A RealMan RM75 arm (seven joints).
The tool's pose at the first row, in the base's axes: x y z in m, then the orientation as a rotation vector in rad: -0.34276, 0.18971, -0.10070, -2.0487, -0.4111, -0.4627
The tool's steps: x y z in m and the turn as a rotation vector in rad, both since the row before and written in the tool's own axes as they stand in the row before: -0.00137, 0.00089, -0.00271, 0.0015, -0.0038, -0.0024; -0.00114, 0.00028, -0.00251, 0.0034, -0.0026, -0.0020; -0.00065, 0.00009, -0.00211, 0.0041, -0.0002, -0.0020; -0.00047, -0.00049, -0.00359, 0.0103, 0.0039, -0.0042; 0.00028, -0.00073, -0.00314, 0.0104, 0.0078, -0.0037; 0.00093, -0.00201, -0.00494, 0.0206, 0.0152, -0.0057; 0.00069, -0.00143, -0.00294, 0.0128, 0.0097, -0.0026; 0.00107, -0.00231, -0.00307, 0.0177, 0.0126, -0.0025; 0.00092, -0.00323, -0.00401, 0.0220, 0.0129, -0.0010; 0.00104, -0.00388, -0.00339, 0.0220, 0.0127, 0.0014
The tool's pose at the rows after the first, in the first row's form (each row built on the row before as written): -0.34396, 0.18678, -0.10075, -2.0481, -0.4161, -0.4599; -0.34521, 0.18434, -0.10033, -2.0454, -0.4203, -0.4575; -0.34605, 0.18239, -0.09972, -2.0413, -0.4231, -0.4573; -0.34722, 0.17943, -0.09792, -2.0296, -0.4266, -0.4607; -0.34778, 0.17704, -0.09581, -2.0167, -0.4272, -0.4676; -0.34867, 0.17368, -0.09166, -1.9914, -0.4269, -0.4799; -0.34922, 0.17173, -0.08900, -1.9757, -0.4256, -0.4871; -0.34991, 0.17003, -0.08546, -1.9543, -0.4232, -0.4955; -0.35135, 0.16777, -0.08097, -1.9289, -0.4198, -0.5019; -0.35294, 0.16622, -0.07620, -1.9038, -0.4142, -0.5064
